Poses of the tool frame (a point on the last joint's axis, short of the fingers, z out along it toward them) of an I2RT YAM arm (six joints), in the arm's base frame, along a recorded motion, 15 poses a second.
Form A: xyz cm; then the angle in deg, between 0 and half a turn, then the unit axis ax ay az.
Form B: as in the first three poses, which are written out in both.
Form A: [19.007 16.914 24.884 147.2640 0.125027 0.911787 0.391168]
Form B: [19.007 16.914 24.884 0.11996 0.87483 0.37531 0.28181]
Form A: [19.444 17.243 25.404 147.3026 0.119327 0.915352 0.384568]
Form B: [19.444 17.243 25.404 0.11450 0.87834 0.36902 0.28148]
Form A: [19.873 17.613 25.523 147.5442 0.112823 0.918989 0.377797]
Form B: [19.873 17.613 25.523 0.10833 0.88237 0.36274 0.27946]
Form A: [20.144 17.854 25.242 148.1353 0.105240 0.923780 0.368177]
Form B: [20.144 17.854 25.242 0.10120 0.88829 0.35403 0.27450]
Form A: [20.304 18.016 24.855 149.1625 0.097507 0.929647 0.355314]
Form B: [20.304 18.016 24.855 0.09400 0.89619 0.34253 0.26587]
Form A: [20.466 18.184 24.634 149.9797 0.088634 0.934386 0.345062]
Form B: [20.466 18.184 24.634 0.08561 0.90250 0.33329 0.25899]
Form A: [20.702 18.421 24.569 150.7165 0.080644 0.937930 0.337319]
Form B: [20.702 18.421 24.569 0.07803 0.90747 0.32636 0.25277]
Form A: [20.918 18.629 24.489 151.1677 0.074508 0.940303 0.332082]
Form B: [20.918 18.629 24.489 0.07216 0.91070 0.32163 0.24896]
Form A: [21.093 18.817 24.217 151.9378 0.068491 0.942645 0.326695]
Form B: [21.093 18.817 24.217 0.06645 0.91452 0.31695 0.24245]
